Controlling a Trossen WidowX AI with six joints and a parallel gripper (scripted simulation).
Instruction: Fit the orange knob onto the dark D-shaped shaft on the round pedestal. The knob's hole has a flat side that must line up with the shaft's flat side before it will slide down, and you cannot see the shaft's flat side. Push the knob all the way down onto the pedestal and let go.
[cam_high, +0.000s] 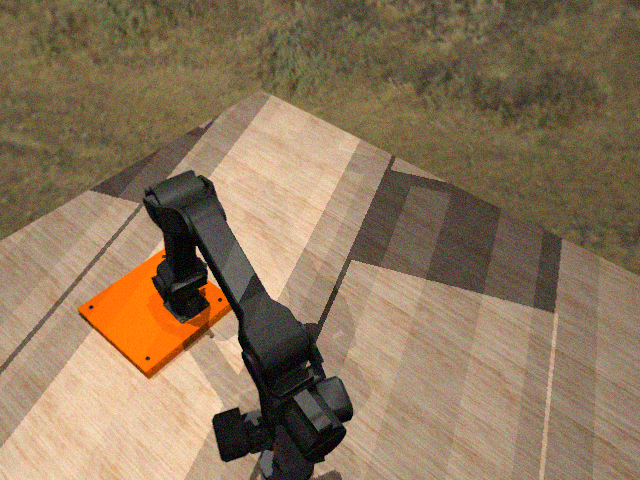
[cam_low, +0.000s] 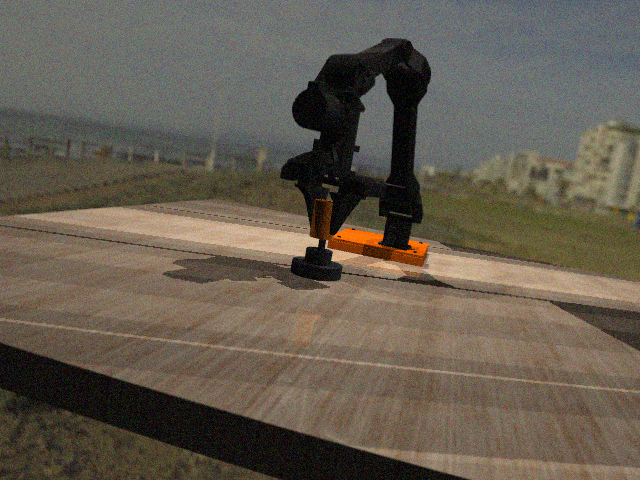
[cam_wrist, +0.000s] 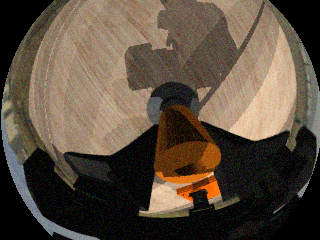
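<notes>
My gripper tip is now 20 mm below the orange knob. From my gripper tip the other things lie so: dark round pedestal: 40 mm below.
</notes>
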